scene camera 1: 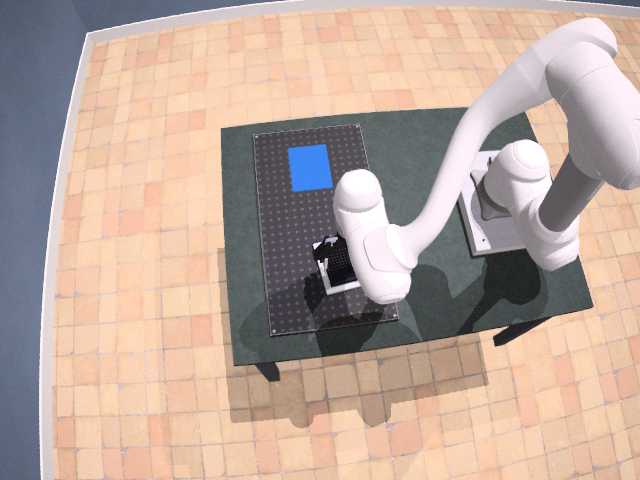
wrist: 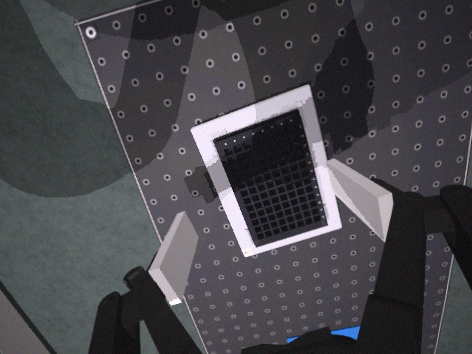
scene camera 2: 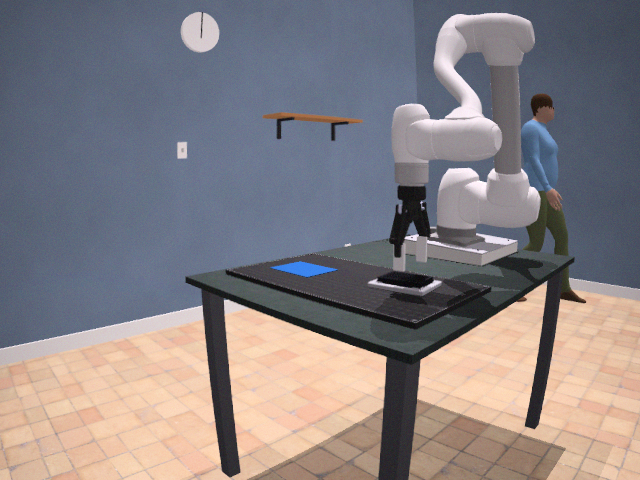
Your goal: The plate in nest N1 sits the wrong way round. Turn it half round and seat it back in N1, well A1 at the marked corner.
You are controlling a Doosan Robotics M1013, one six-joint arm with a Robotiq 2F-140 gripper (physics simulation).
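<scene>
A black well plate lies flat inside a white rectangular frame, nest N1. A small pale mark shows at the nest's lower left corner in the wrist view; its text is too small to read. The plate's own A1 corner cannot be told for sure. My gripper is open and empty, above the board and higher than the plate, its light pads spread wide. In scene camera 1 the arm hides most of the gripper and part of the nest.
A dark perforated board carries the nest and a flat blue rectangle. The board lies on a dark green table. A person stands behind the arm.
</scene>
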